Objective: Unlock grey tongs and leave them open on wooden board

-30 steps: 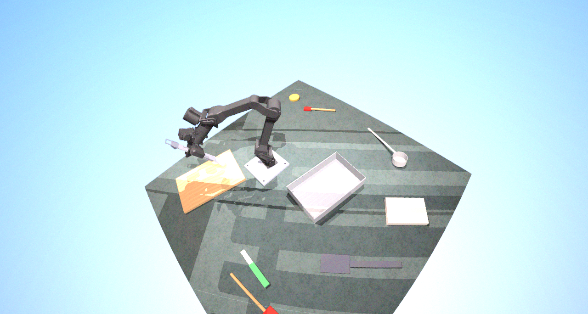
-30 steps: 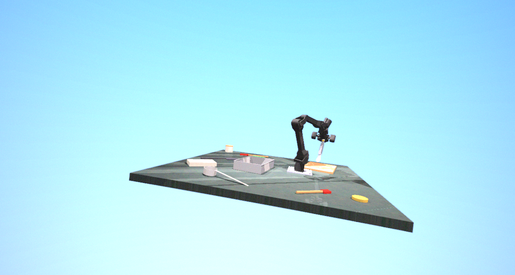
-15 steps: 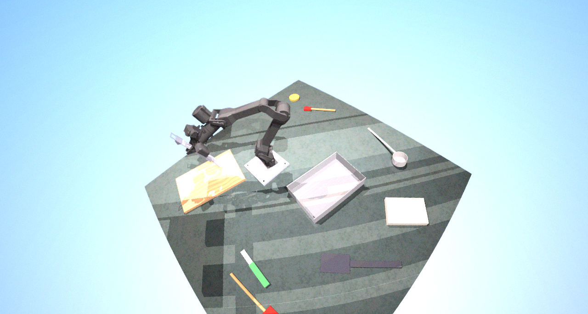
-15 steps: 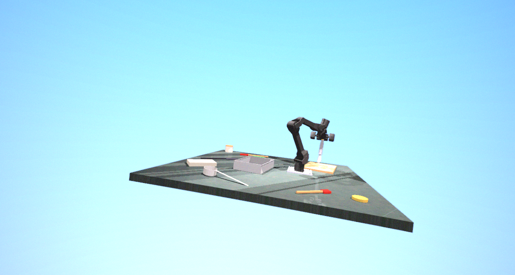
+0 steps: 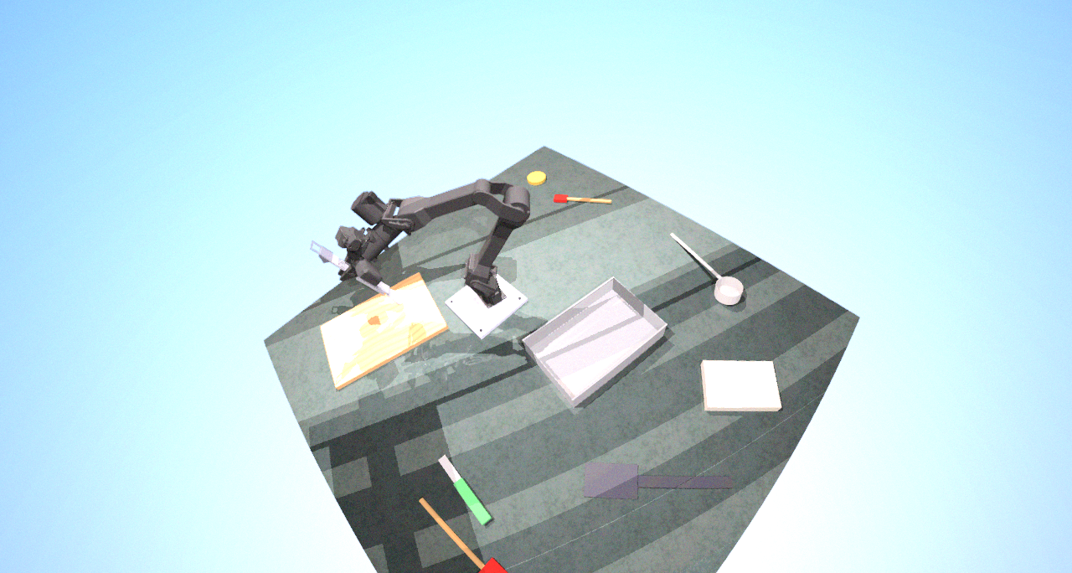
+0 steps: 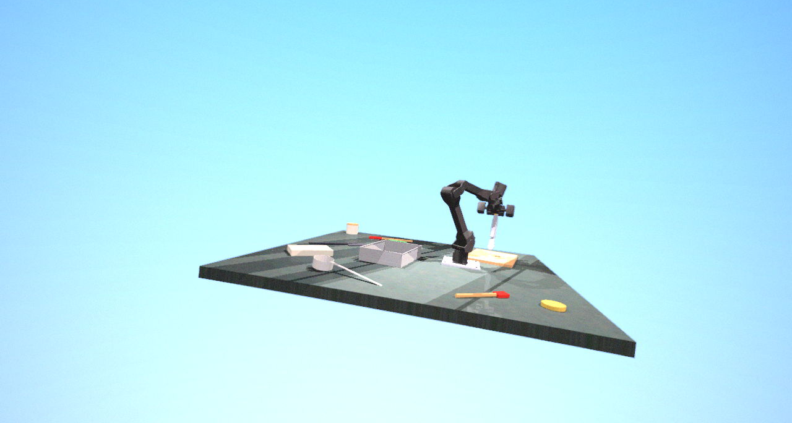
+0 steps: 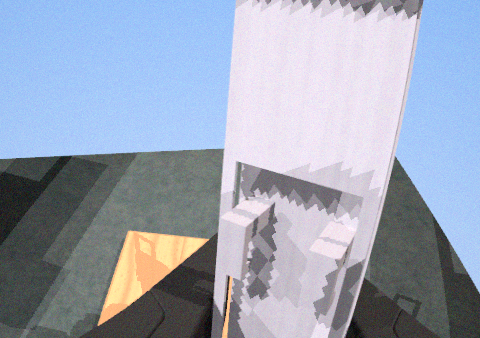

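My gripper tip is 40 mm to the right of the yellow lock piece and 10 mm below it. The rest, counted from my gripper tip: wooden board 240 mm below; then grey roasting tin 420 mm ahead, 460 mm to the left, 220 mm below; then red-headed tool 670 mm ahead, 50 mm to the right, 240 mm below.
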